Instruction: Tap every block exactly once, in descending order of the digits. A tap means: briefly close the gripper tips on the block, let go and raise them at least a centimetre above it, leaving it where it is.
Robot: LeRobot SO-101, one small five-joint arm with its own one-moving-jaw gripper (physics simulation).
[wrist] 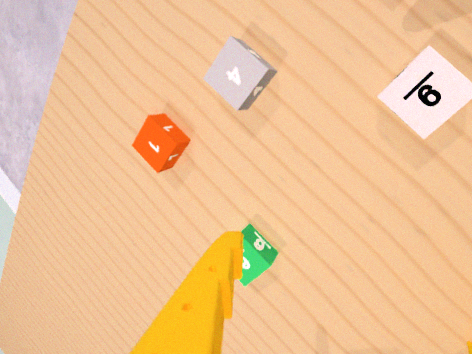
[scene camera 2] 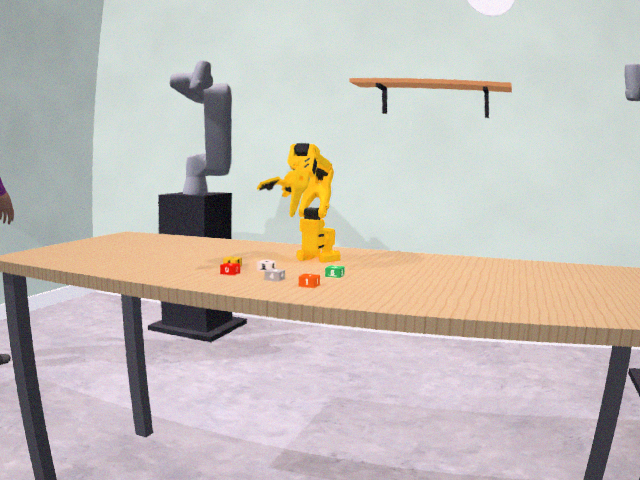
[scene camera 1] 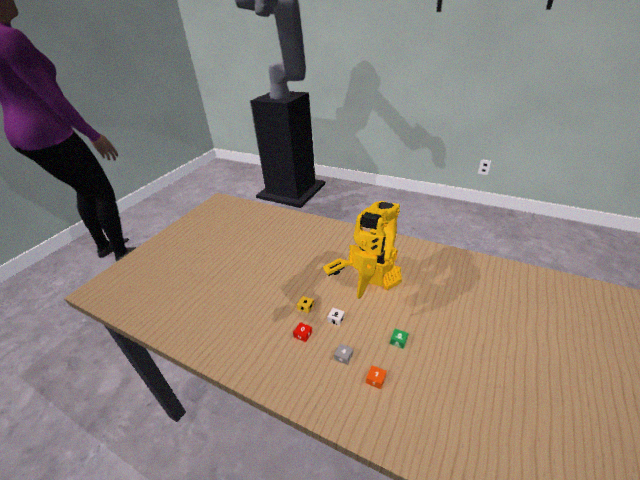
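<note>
My gripper [scene camera 1: 343, 282] [scene camera 2: 276, 201] is wide open and empty, high above the table, behind the blocks in scene camera 1. In the wrist view its fixed jaw overlaps the left part of the green block [scene camera 1: 399, 338] [scene camera 2: 334, 271] [wrist: 256, 256] without touching it. The white block [scene camera 1: 336, 316] [scene camera 2: 266, 265] [wrist: 417, 107] and the green one show underlined digits, 6 or 9. The grey block [scene camera 1: 343, 353] [scene camera 2: 274, 274] [wrist: 225, 85] shows 4, the orange block [scene camera 1: 376, 377] [scene camera 2: 309, 280] [wrist: 150, 137] 1, the red block [scene camera 1: 302, 331] [scene camera 2: 230, 268] 0. The yellow block's [scene camera 1: 305, 304] [scene camera 2: 232, 260] digit is unclear.
The blocks lie apart on the wooden table [scene camera 1: 491, 372] [scene camera 2: 465, 294] [wrist: 320, 200], in front of the arm's base. The table's edge shows at the left of the wrist view. A grey arm on a black pedestal [scene camera 1: 284, 144] [scene camera 2: 193, 222] stands behind the table.
</note>
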